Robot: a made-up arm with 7 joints.
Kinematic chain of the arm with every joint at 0, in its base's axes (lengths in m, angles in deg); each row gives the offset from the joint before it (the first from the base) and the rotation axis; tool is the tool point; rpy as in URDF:
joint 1: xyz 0 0 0.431 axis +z
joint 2: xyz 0 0 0 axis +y
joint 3: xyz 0 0 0.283 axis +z
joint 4: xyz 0.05 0 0 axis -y
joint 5: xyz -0.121 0 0.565 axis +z
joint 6: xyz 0 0 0 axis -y
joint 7: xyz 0.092 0 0 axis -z
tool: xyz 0 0 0 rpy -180 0 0
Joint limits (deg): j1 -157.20..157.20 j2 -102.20..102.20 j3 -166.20..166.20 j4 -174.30..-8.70 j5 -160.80..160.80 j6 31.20..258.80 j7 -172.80..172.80
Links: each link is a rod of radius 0.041 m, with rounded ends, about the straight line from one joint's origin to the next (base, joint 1, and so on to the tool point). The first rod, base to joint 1, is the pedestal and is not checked.
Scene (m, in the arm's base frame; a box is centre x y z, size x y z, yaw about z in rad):
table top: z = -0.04
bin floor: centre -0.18 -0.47 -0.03 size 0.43 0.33 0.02 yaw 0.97
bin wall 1: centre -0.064 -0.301 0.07 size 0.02 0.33 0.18 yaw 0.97
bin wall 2: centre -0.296 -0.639 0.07 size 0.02 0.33 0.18 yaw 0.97
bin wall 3: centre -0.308 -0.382 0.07 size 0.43 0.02 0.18 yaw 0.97
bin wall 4: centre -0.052 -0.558 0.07 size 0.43 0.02 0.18 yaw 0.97
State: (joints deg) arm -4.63 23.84 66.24 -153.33 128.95 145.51 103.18
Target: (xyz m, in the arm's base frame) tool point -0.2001 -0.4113 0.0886
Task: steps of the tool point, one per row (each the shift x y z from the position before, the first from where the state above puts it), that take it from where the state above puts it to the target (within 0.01 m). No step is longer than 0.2 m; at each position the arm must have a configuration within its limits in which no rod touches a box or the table.
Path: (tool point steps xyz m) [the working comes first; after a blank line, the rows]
Joints at the target: -74.96 36.41 -25.28 -132.31 119.41 145.19 103.18
Straight joint move there: touches bin wall 1, bin wall 4.

1: 0.1410 -0.1080 -0.0076
2: 0.0829 -0.1575 0.0098
3: 0.0081 -0.1774 0.0251
4: -0.0694 -0.1632 0.0365
5: -0.1342 -0.1171 0.0430
6: -0.1739 -0.0473 0.0437
7: -0.1802 0.0328 0.0384
8: 0.0000 -0.0139 -0.0716
9: 0.0005 -0.0008 -0.0775
10: -0.0005 0.0147 -0.0810

